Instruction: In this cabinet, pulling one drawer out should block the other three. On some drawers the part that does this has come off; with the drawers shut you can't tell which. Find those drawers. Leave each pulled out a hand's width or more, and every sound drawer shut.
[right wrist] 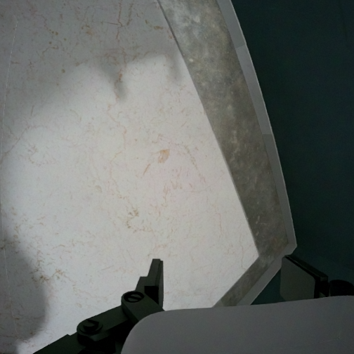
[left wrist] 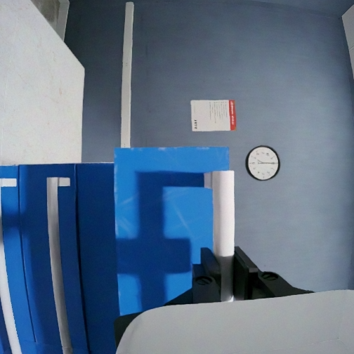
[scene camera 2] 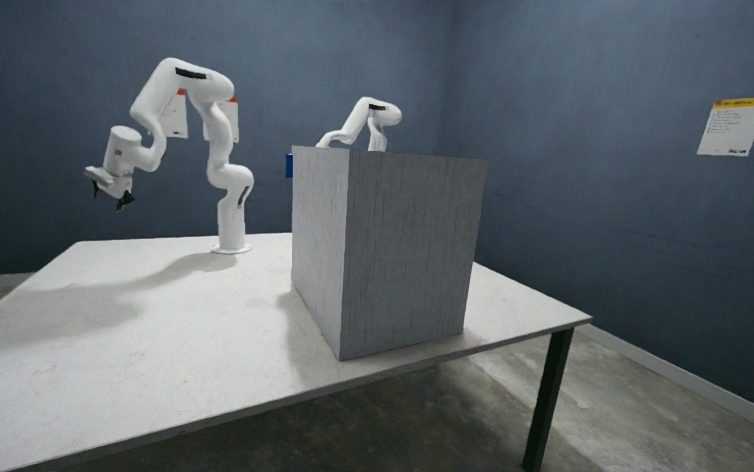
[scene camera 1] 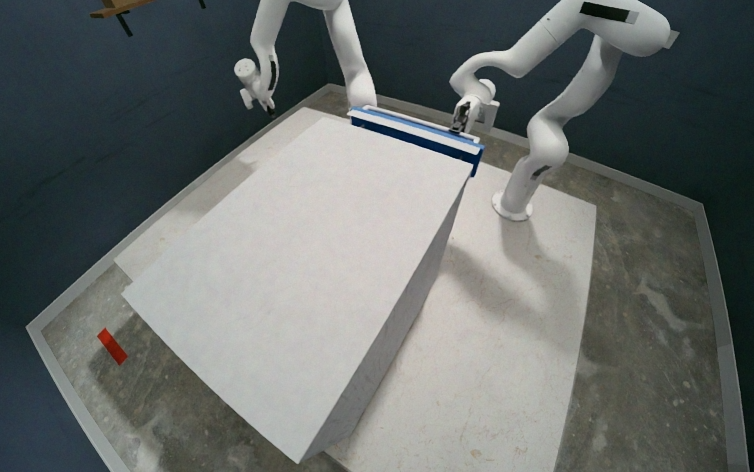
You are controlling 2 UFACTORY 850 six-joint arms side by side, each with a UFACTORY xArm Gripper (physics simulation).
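The cabinet (scene camera 1: 278, 239) (scene camera 2: 406, 250) is a large pale box, its drawer side at the far end in scene camera 1. The top drawer (scene camera 1: 417, 141) (scene camera 2: 288, 165) (left wrist: 192, 215) has a blue front, which stands out a little from the cabinet. My left gripper (scene camera 1: 456, 130) (left wrist: 218, 265) is shut on its white bar handle (scene camera 1: 411, 120) (left wrist: 223, 215), near one end. Lower drawer fronts (left wrist: 95, 250) look shut in the left wrist view; two of their handles (left wrist: 54, 245) show. My right gripper (scene camera 1: 271, 114) (scene camera 2: 107, 203) (right wrist: 223, 277) is open and empty, well away from the cabinet.
The cabinet stands on a pale table (scene camera 1: 500, 333) (scene camera 2: 166, 345) (right wrist: 125, 175). Both arms rise from the table beyond the cabinet's drawer side. A red strip (scene camera 1: 112, 346) lies on the floor. A clock (left wrist: 262, 163) and a poster (left wrist: 212, 115) hang on the wall.
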